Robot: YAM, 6 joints.
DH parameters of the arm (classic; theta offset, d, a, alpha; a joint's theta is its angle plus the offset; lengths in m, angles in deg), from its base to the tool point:
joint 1: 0 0.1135 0.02 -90
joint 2: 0 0 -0.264 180
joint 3: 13.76 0 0.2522 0
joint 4: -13.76 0 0.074 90
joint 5: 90 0 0 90
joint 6: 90 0.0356 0 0
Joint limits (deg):
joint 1: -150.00..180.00
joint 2: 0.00..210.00
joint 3: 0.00..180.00
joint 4: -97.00..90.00
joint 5: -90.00..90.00
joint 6: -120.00..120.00
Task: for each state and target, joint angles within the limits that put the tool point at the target. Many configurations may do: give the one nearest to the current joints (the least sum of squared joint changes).
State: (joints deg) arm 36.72 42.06 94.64 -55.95 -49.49 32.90
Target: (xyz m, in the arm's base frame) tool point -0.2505 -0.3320 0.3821
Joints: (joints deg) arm 56.72 1.70 126.86 -46.46 -49.84 32.90
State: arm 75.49 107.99 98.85 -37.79 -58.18 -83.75
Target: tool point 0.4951 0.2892 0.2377
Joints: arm 27.74 143.17 131.20 -13.18 -45.86 -83.75
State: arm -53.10 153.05 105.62 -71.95 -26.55 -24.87
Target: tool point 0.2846 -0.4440 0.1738
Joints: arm -59.03 144.29 131.46 -54.64 -25.90 -24.87
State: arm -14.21 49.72 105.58 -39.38 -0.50 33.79
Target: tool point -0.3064 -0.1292 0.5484
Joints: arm 22.50 24.99 132.61 -27.11 3.36 33.79
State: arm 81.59 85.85 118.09 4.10 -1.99 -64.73
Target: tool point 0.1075 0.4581 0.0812
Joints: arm 76.68 131.79 83.86 -5.08 -1.56 -64.73
